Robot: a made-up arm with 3 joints.
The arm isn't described. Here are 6 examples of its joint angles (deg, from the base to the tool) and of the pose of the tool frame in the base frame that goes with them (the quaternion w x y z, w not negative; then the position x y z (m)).
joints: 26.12 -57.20 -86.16
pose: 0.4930 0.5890 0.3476 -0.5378 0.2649 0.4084 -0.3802
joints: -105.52 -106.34 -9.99
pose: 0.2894 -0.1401 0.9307 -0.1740 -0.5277 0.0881 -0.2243
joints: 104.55 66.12 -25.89
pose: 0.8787 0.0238 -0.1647 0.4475 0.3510 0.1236 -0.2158
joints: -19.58 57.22 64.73
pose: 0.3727 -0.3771 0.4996 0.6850 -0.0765 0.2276 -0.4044
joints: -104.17 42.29 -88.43
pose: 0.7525 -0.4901 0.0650 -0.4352 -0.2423 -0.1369 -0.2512
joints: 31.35 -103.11 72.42
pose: 0.5848 -0.5710 -0.5714 0.0736 0.3968 0.3050 -0.0211
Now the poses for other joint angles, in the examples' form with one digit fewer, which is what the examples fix.
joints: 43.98 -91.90 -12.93
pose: 0.034 -0.891 -0.360 0.275 0.434 0.353 -0.122
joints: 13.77 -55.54 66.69
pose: 0.679 -0.534 -0.322 0.387 0.369 0.401 -0.230
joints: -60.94 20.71 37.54
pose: 0.025 0.388 -0.010 -0.921 -0.203 0.271 -0.483
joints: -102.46 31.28 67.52
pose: 0.188 0.540 -0.059 -0.818 -0.190 0.061 -0.461
